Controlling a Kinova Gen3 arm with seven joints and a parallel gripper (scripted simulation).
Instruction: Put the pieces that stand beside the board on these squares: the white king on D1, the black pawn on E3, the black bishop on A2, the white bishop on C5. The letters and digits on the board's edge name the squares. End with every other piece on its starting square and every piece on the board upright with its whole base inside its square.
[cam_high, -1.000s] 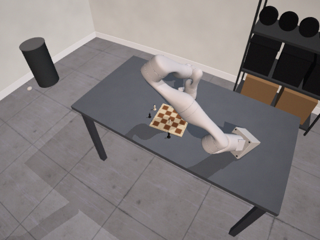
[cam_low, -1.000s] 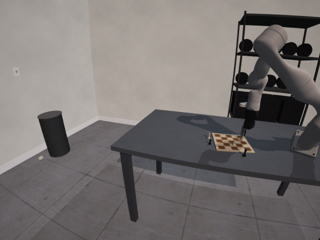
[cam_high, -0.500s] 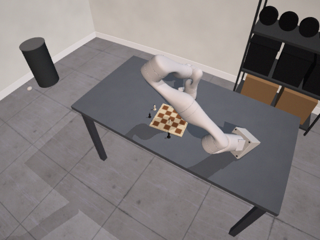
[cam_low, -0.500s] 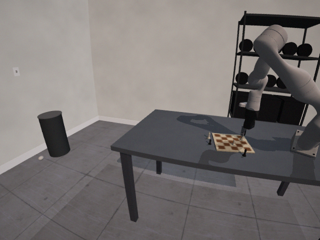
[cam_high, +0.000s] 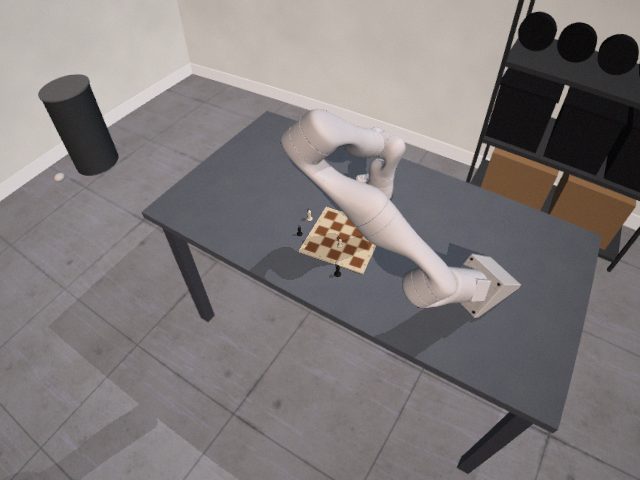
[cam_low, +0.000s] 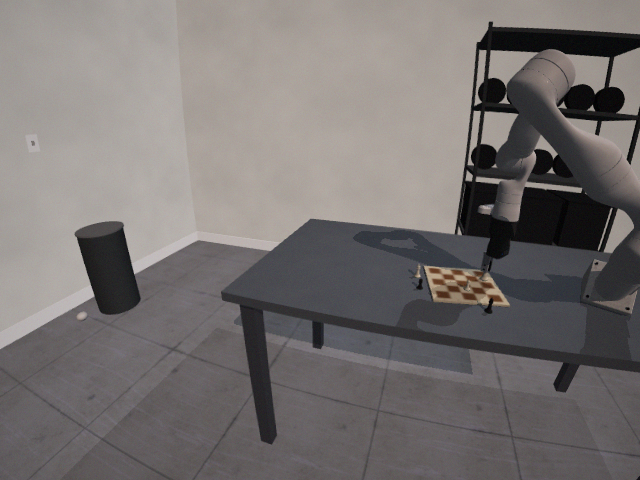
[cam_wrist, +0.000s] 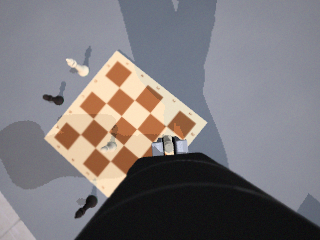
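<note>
The white king is 20 mm below my hand. Also, from my hand: chessboard (60 mm to the left, 60 mm ahead, 50 mm below); then white bishop (200 mm ahead, 70 mm to the left, 30 mm below); then black bishop (180 mm to the left, 30 mm below, 20 mm behind).
</note>
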